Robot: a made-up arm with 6 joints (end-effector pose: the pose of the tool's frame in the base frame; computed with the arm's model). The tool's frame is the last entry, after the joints.
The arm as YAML. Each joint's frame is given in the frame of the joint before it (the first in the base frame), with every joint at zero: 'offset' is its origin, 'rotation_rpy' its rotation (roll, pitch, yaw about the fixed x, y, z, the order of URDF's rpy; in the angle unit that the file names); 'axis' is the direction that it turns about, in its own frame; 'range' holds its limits. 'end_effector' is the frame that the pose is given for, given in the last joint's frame.
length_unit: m
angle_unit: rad
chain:
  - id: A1
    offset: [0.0, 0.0, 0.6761]
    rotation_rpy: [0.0, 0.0, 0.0]
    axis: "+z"
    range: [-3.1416, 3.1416]
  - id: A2
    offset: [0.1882, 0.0, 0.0]
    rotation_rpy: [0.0, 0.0, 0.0]
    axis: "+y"
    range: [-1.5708, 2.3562]
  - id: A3
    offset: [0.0, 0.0, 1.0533]
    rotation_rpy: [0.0, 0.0, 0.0]
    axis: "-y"
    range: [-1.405, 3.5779]
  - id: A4
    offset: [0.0, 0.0, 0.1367]
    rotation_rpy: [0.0, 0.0, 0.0]
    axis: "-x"
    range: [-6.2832, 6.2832]
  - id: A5
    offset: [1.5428, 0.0, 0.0]
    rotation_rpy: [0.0, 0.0, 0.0]
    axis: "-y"
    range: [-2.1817, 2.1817]
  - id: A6
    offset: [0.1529, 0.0, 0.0]
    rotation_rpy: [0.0, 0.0, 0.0]
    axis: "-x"
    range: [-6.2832, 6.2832]
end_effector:
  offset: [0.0, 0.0, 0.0]
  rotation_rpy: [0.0, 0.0, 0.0]
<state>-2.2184 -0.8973 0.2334 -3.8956 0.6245 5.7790</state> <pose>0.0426 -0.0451 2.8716 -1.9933 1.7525 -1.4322</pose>
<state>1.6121 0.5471 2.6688 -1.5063 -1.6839 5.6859</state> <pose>-0.1444 -0.1767 2.8091 -0.0935 0.0747 3.0650</pose>
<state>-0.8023 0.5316 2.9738 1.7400 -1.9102 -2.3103</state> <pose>-0.4658 0.2773 2.4213 -1.2319 2.5044 0.0952</pose>
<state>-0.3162 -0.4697 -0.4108 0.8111 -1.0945 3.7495</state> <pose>1.2230 -0.5038 1.7533 1.5780 -0.4232 -1.4205</pose>
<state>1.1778 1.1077 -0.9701 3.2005 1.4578 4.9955</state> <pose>0.1461 0.3291 -0.2099 0.4883 -1.3250 -1.3671</pose>
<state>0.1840 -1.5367 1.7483 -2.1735 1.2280 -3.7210</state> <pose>-2.3716 -0.5620 0.4297 1.2540 -2.0276 -0.2459</pose>
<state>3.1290 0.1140 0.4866 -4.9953 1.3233 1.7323</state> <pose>-1.7167 -0.1207 2.4637 1.5914 -2.0193 -0.1764</pose>
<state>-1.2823 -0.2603 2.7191 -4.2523 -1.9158 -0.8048</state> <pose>-0.5751 1.4845 1.7367 -1.0303 2.4552 1.2191</pose>
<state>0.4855 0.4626 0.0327 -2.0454 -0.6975 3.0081</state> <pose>1.9429 1.1239 1.0919 -0.7543 -0.3984 1.0526</pose>
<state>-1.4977 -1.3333 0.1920 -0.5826 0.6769 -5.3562</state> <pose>-0.1239 0.9699 2.5940 -1.4866 -1.7666 -1.5412</pose>
